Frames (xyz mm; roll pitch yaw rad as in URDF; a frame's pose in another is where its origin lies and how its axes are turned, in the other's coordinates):
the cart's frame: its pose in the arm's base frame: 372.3 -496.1 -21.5 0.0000 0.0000 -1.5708
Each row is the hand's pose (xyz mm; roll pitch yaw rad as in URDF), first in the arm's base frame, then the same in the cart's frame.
Working: the arm's base frame: its pose in the cart's frame: -496.1 -372.3 21.5 0.0000 0.0000 1.5708

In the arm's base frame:
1: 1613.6 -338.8 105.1 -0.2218 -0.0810 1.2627
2: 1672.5 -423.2 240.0 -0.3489 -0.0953 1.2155
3: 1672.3 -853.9 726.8 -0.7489 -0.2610 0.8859
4: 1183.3 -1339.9 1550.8 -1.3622 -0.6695 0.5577
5: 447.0 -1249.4 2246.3 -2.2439 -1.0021 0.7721
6: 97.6 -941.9 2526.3 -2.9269 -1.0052 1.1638
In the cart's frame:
1: -157.3 1241.3 126.6 -0.2218 -0.0810 2.8335
2: -72.9 1300.2 261.5 -0.3489 -0.0953 2.7863
3: 357.8 1300.0 748.3 -0.7489 -0.2610 2.4567
4: 843.8 811.0 1572.3 -1.3622 -0.6695 2.1285
5: 753.3 74.7 2267.8 -2.2439 -1.0021 2.3429
6: 445.8 -274.7 2547.8 -2.9269 -1.0052 2.7346

